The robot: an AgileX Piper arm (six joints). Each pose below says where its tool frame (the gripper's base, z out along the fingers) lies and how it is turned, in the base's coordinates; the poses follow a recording.
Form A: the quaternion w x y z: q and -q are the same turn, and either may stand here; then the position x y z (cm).
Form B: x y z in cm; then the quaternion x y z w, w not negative. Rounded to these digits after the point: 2 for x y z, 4 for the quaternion.
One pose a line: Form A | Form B
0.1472 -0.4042 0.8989 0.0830 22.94 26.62 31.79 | 22.94 26.62 31.79 -0.4042 0.8989 0.0830 0.1472
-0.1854 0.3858 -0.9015 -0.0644 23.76 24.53 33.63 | 23.76 24.53 33.63 -0.3858 0.9015 0.0644 0.1854
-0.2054 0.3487 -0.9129 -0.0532 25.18 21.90 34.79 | 25.18 21.90 34.79 -0.3487 0.9129 0.0532 0.2054
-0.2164 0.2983 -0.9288 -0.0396 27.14 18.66 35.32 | 27.14 18.66 35.32 -0.2983 0.9288 0.0396 0.2164
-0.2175 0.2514 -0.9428 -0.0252 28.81 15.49 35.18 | 28.81 15.49 35.18 -0.2514 0.9428 0.0252 0.2175
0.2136 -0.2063 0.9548 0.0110 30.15 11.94 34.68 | 30.15 11.94 34.68 -0.2063 0.9548 0.0110 0.2136
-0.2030 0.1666 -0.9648 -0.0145 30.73 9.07 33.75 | 30.73 9.07 33.75 -0.1666 0.9648 0.0145 0.2030
